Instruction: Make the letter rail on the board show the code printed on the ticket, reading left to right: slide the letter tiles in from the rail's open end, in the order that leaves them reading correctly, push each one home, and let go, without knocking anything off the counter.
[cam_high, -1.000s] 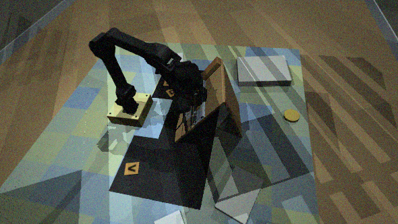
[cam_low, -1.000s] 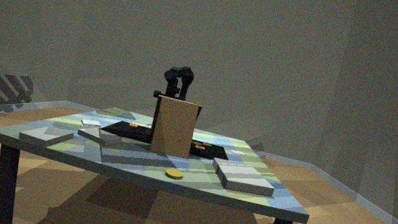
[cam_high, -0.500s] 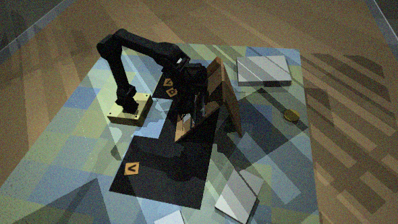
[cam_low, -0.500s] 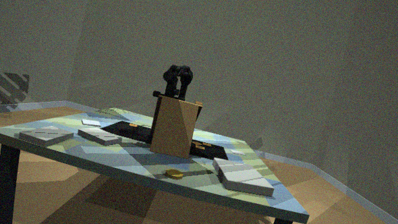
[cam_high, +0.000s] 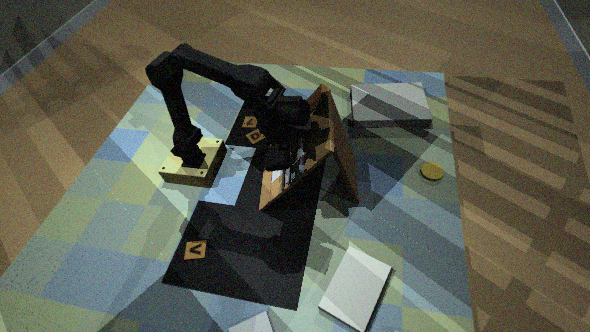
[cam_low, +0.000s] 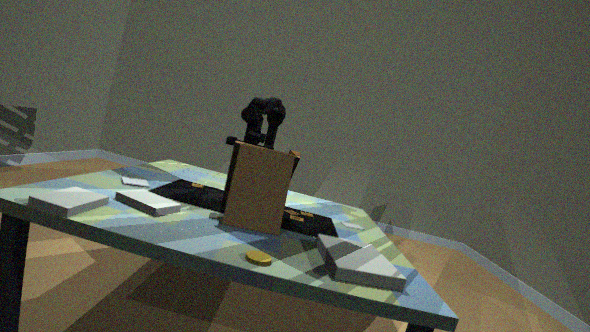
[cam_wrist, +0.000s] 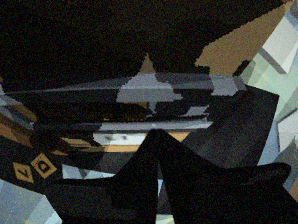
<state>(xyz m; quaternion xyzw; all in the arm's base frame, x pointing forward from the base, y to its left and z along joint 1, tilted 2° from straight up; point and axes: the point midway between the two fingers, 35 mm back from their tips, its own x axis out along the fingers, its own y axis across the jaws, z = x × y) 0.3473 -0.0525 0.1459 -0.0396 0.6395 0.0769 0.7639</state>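
Now: the j tile 10 mm ahead of my gripper tip, 40 mm to the left of it and 10 mm below it. Also, from my gripper tip: v tile 250 mm behind, 230 mm to the right, 180 mm below; white ticket 50 mm behind, 40 mm to the left, 90 mm below; black mat 150 mm behind, 50 mm to the left, 180 mm below.
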